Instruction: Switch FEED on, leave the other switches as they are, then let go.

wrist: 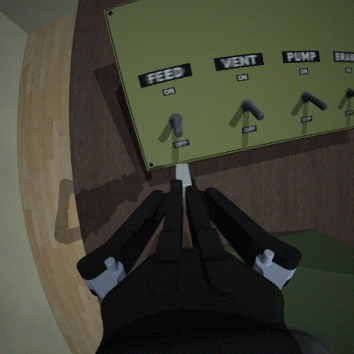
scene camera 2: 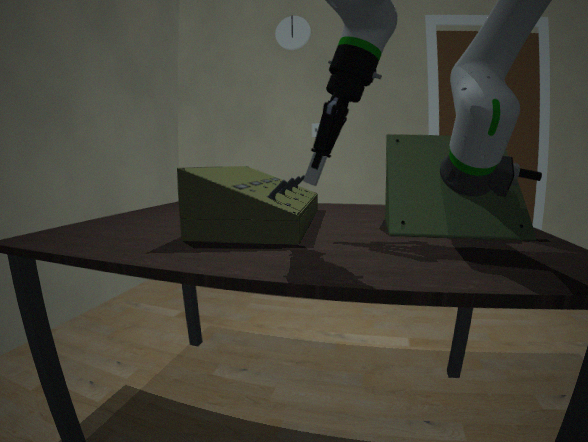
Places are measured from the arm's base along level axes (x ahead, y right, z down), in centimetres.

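Pixels of known places: gripper, fingertip midpoint: (wrist: 181, 172) (scene camera 2: 309, 183); arm's base at its link origin: (scene camera 2: 467, 174).
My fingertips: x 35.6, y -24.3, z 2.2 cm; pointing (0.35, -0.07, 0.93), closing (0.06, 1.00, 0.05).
Note:
Ahead of a thing's pixels: the offset from my fingertips to its top centre. "spot": to the spot under its first point. Level surfaces: height alone.
The yellow-green switch panel (scene camera 2: 240, 220) (wrist: 200, 30) stands on the table. The FEED switch {dx +6.9, dy -0.9, dz -0.8 cm} (wrist: 176, 125) is the leftmost in the wrist view, and its lever points toward its OFF label. The VENT switch {dx +9.8, dy +10.7, dz -0.8 cm} (wrist: 253, 109), the PUMP switch {dx +12.6, dy +22.4, dz -0.8 cm} (wrist: 315, 101) and the partly visible BRAKE switch {spot: dx +16.4, dy +33.3, dz +2.3 cm} (wrist: 351, 93) also lean to the OFF side. My gripper (scene camera 2: 311, 176) (wrist: 181, 172) is shut and empty. In the wrist view its tips are below the FEED switch, by the panel's lower edge. In the scene view they are just above the levers' end of the panel, apparently touching nothing.
A larger green sloped box (scene camera 2: 420, 190) (wrist: 320, 300) stands on the dark table {dz +11.9 cm} (scene camera 2: 225, 265) (wrist: 280, 200), to the right of the panel in the scene view. Part of the arm (scene camera 2: 480, 120) stands in front of that box. A door and a clock are on the back wall.

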